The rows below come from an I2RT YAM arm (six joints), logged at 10 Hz.
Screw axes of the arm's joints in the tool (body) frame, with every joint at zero. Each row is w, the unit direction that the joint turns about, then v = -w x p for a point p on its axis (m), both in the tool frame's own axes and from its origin. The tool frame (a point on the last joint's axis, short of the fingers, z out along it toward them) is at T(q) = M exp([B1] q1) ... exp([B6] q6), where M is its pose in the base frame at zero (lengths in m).
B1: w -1 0 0 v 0 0.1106 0
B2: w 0 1 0 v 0.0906 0 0.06
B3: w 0 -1 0 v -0.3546 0 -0.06
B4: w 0 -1 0 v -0.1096 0 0
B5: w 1 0 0 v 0 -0.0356 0
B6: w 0 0 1 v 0 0 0
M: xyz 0.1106 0 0.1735 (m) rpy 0 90 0 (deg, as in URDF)
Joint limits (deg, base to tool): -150..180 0..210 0..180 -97..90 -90..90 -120..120
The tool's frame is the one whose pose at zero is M.
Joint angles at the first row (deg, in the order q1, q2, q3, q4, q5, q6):
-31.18 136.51 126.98 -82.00 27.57 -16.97
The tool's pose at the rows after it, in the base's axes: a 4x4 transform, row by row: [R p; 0 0 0 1], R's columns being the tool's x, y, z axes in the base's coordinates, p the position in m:
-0.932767 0.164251 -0.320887 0.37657; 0.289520 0.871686 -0.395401 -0.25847; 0.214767 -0.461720 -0.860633 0.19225; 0 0 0 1
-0.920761 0.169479 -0.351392 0.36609; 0.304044 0.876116 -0.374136 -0.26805; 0.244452 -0.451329 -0.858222 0.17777; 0 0 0 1
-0.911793 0.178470 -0.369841 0.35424; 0.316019 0.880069 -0.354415 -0.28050; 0.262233 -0.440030 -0.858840 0.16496; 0 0 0 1
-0.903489 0.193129 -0.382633 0.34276; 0.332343 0.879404 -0.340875 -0.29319; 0.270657 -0.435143 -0.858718 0.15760; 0 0 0 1
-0.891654 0.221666 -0.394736 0.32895; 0.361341 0.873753 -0.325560 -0.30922; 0.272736 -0.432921 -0.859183 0.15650; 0 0 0 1
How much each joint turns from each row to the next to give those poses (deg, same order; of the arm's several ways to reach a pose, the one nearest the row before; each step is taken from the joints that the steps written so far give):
-1.03 0.00 -3.89 1.38 2.80 -0.02
-1.72 0.00 -3.35 1.88 0.07 -0.68
-2.17 0.00 -2.93 2.45 -0.16 -1.38
-2.16 0.00 -1.68 1.73 0.02 -1.18
-2.69 0.00 -0.24 0.54 0.00 -0.92

